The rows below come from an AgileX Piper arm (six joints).
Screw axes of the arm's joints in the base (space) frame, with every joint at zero. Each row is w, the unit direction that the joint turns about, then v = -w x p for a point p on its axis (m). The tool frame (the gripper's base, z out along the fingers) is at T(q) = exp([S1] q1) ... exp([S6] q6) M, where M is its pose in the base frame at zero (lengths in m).
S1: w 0 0 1 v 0 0 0
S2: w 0 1 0 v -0.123 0 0
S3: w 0 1 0 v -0.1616 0 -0.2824
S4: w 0.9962 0 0.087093 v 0 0.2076 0
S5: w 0 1 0 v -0.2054 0 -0.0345
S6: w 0.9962 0 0.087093 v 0 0.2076 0
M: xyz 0.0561 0 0.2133 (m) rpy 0 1.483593 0 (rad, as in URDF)
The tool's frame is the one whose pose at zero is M.
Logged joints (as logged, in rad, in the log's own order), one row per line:
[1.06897, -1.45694, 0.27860, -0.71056, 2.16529, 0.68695]
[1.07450, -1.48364, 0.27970, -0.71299, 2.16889, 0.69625]
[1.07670, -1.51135, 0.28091, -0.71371, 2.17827, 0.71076]
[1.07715, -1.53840, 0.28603, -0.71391, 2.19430, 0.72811]
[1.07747, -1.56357, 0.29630, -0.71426, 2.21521, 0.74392]
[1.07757, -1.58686, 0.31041, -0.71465, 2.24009, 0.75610]
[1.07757, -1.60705, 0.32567, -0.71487, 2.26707, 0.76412]
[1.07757, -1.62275, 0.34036, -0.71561, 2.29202, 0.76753]
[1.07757, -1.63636, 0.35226, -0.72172, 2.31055, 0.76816]
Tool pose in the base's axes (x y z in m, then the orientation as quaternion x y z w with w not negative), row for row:
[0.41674, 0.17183, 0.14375, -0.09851, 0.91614, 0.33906, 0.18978]
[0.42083, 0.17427, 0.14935, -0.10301, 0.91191, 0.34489, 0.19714]
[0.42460, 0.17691, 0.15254, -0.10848, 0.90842, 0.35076, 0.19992]
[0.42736, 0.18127, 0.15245, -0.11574, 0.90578, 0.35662, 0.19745]
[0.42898, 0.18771, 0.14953, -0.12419, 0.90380, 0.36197, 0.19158]
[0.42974, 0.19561, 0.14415, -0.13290, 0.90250, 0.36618, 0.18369]
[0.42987, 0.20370, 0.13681, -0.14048, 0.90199, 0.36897, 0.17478]
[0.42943, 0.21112, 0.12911, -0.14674, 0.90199, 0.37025, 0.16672]
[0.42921, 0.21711, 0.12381, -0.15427, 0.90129, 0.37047, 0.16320]
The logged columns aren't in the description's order. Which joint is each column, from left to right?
Columns, left to right: q4, q3, q1, q6, q2, q5.
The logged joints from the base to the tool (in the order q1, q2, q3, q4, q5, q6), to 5 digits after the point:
[0.27860, 2.16529, -1.45694, 1.06897, 0.68695, -0.71056]
[0.27970, 2.16889, -1.48364, 1.07450, 0.69625, -0.71299]
[0.28091, 2.17827, -1.51135, 1.07670, 0.71076, -0.71371]
[0.28603, 2.19430, -1.53840, 1.07715, 0.72811, -0.71391]
[0.29630, 2.21521, -1.56357, 1.07747, 0.74392, -0.71426]
[0.31041, 2.24009, -1.58686, 1.07757, 0.75610, -0.71465]
[0.32567, 2.26707, -1.60705, 1.07757, 0.76412, -0.71487]
[0.34036, 2.29202, -1.62275, 1.07757, 0.76753, -0.71561]
[0.35226, 2.31055, -1.63636, 1.07757, 0.76816, -0.72172]

